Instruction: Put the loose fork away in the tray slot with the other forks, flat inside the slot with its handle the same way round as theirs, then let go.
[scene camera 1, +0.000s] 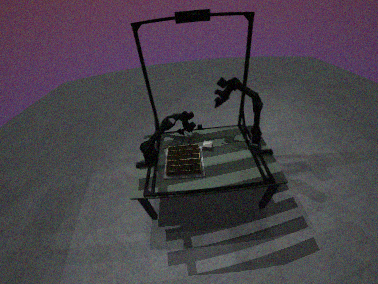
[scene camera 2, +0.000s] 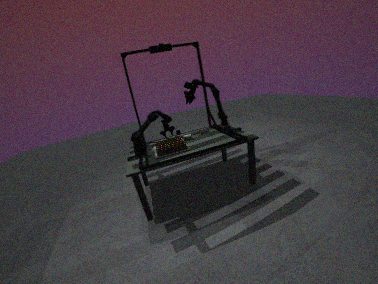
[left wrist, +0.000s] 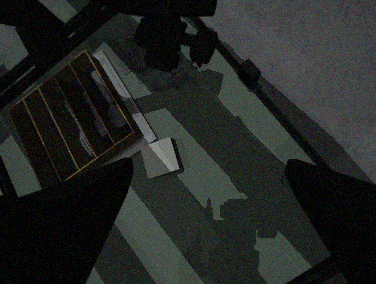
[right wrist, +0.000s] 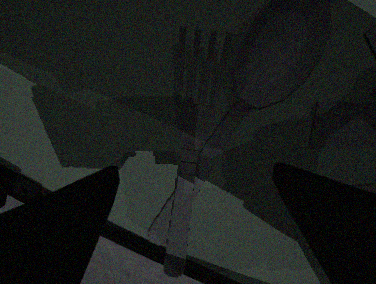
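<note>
The loose fork (right wrist: 179, 220) lies in the right wrist view with its tines toward the top and its handle toward the bottom, crossing a spoon (right wrist: 280, 55). My right gripper (scene camera 1: 188, 131) (scene camera 2: 168, 135) (right wrist: 197, 171) is open and empty, low above it, one finger on each side of the handle. The cutlery tray (scene camera 1: 203, 162) (left wrist: 97, 156) has long slots; one holds forks (left wrist: 86, 142), tines toward the lower right and handles toward the upper left in the left wrist view. My left gripper (scene camera 1: 217, 98) (scene camera 2: 189, 101) (left wrist: 208, 165) is open and empty, high above the table.
A white block (scene camera 1: 207, 144) (left wrist: 162, 155) sits by the tray's corner. Spoons (left wrist: 117, 117) lie in tray slots. A small dark block (left wrist: 249, 72) stands at the table's far edge. A dark frame rises over the table. The scene is dim, with striped shadows.
</note>
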